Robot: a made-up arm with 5 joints.
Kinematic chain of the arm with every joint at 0, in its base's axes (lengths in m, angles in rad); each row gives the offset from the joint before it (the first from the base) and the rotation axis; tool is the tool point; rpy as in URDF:
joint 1: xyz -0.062 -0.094 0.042 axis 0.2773 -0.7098 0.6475
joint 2: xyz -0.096 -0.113 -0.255 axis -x
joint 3: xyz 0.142 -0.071 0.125 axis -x
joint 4: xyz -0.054 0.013 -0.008 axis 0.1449 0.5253 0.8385
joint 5: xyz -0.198 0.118 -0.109 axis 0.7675 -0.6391 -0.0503
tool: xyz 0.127 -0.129 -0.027 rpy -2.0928 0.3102 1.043
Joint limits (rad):
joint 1: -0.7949..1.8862
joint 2: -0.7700..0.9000
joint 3: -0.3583..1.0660
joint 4: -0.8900..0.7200
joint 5: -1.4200..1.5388
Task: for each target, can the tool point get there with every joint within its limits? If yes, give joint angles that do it. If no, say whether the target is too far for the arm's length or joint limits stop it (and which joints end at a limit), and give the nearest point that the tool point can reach.
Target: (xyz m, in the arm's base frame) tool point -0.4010 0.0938 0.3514
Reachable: no: joint limits stop it (at a limit: joint 1, joint 2, joint 3, joint 4) | nearest point -0.2223 -0.1669 0.1055 | short by 0.400 m
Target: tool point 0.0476 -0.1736 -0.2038
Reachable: yes | joints 0.6320 0.6973 -0.2177 -0.5722 -1.1105
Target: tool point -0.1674 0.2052 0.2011
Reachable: no: joint limits stop it (at a limit: joint 1, joint 2, joint 3, joint 4) | nearest point 0.1431 0.1044 0.0349 | short by 0.366 m
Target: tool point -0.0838 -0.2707 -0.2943
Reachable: yes | joints 0.0497 -0.5188 0.3004 -0.3346 0.8152
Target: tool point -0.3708 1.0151 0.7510
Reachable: no: too far | nearest point 0.1727 0.1289 0.0315 | short by 1.264 m
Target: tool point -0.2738 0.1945 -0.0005
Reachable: no: joint limits stop it (at a limit: joint 1, joint 2, joint 3, joint 4, joint 5) | nearest point -0.3097 -0.1564 -0.0507 | short by 0.356 m
